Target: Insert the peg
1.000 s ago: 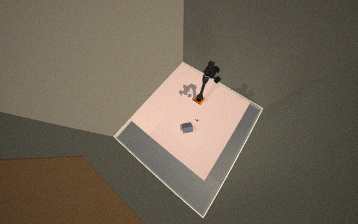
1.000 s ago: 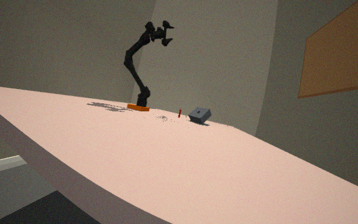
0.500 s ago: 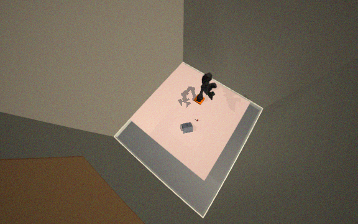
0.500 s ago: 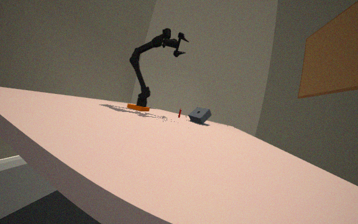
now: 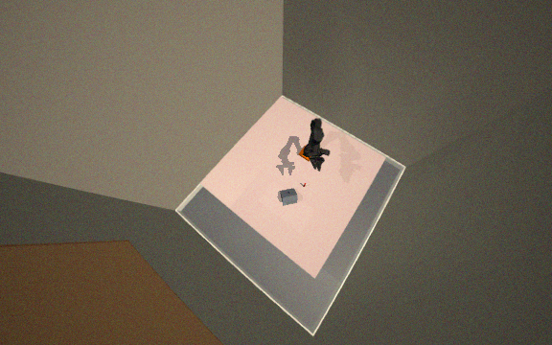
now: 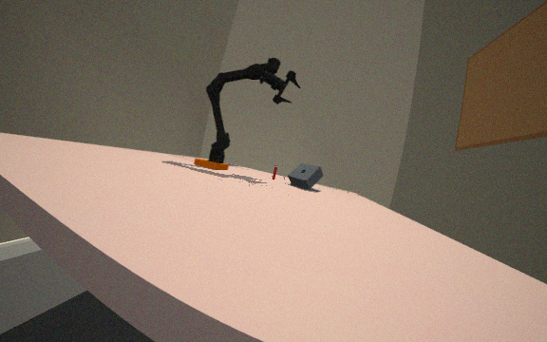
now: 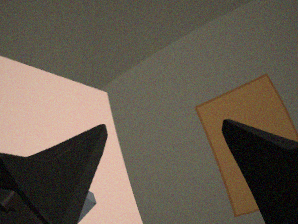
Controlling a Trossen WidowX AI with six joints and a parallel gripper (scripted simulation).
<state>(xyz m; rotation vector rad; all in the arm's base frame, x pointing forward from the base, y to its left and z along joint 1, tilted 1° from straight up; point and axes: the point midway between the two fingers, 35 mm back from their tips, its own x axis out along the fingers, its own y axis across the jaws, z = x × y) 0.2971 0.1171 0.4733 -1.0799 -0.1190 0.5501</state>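
Right now the round red peg is 440 mm below my gripper tip, 30 mm to the right of it and 20 mm behind it. The rest, counted from my gripper tip: grey sloped panel block (440 mm below, 140 mm ahead, 110 mm to the right).
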